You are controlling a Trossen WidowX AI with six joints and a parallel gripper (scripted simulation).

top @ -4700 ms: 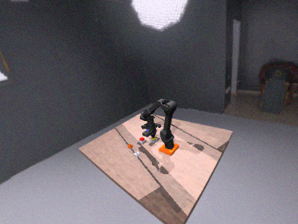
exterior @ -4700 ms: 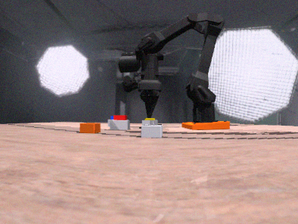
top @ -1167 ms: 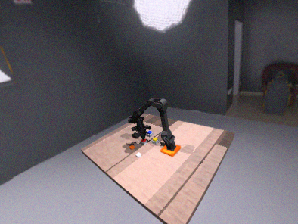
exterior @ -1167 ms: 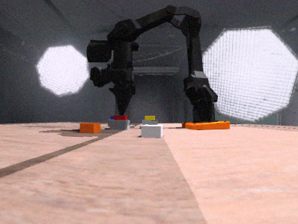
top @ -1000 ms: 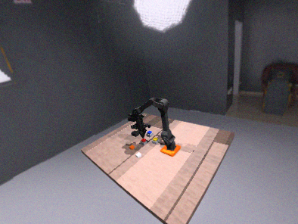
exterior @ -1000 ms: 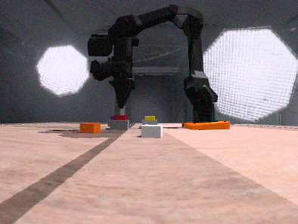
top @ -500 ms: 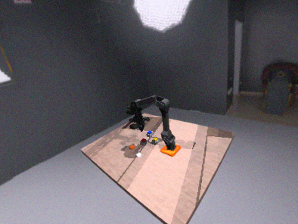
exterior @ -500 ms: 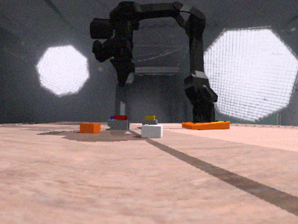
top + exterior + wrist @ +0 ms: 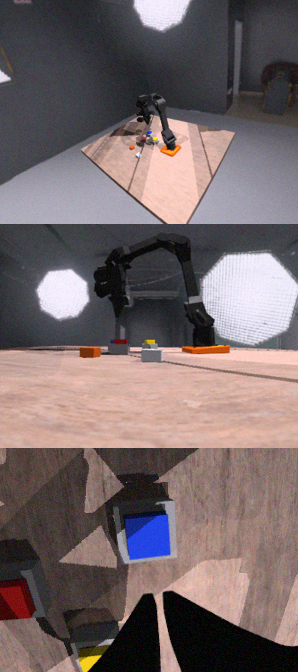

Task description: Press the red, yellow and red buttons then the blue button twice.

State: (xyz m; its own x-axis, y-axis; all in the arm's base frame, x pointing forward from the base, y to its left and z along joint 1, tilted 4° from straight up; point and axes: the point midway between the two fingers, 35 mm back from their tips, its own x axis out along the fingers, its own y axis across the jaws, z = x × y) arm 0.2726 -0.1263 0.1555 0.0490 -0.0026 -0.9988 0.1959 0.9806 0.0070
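My gripper tip is now 10 mm to the left of the blue button and 90 mm above it. Round my gripper tip: yellow button: 110 mm behind, 80 mm to the left, 90 mm below; red button: 20 mm behind, 120 mm to the left, 90 mm below; orange block: 50 mm ahead, 220 mm to the left, 110 mm below.
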